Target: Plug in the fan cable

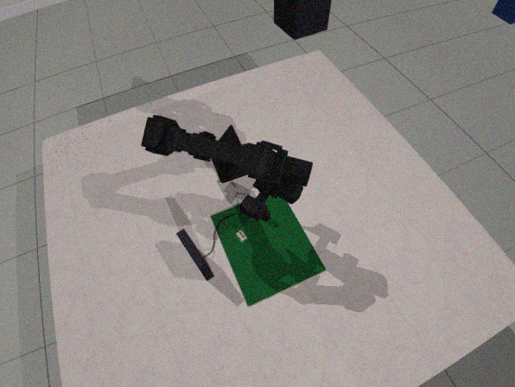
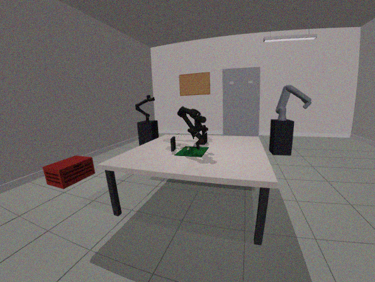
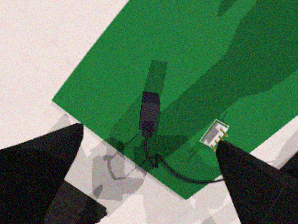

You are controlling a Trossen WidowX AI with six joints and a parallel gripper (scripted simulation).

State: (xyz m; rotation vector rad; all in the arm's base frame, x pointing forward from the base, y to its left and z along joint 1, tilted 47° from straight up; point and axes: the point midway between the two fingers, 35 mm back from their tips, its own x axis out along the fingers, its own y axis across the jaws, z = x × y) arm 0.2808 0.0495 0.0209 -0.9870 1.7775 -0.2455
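My gripper tip is now 10 mm past the black plug, 10 mm to the left of it and 80 mm above it. From my gripper tip the other things lie so: black fan: 20 mm ahead, 230 mm to the right, 50 mm below; then white fan header: 10 mm ahead, 100 mm to the right, 110 mm below; then green board: 60 mm ahead, 40 mm to the right, 120 mm below.
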